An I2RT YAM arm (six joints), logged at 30 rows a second.
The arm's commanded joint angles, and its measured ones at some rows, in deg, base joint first. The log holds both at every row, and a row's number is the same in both.
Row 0, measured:
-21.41, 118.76, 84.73, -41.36, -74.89, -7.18
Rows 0 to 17, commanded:
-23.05, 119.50, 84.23, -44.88, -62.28, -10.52
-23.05, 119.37, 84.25, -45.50, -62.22, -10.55
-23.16, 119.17, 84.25, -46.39, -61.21, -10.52
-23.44, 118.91, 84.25, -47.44, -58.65, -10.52
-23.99, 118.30, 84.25, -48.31, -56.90, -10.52
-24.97, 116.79, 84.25, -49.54, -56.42, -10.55
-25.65, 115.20, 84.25, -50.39, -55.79, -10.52
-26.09, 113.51, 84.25, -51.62, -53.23, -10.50
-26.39, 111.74, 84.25, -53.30, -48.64, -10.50
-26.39, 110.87, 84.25, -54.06, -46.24, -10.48
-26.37, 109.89, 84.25, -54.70, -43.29, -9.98
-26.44, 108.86, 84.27, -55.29, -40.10, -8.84
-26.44, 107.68, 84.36, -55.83, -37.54, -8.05
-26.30, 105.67, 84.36, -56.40, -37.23, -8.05
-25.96, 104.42, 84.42, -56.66, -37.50, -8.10
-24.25, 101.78, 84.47, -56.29, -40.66, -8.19
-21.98, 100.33, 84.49, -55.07, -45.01, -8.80
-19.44, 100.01, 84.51, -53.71, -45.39, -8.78
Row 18, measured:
-24.08, 102.78, 84.42, -55.35, -40.84, -8.56
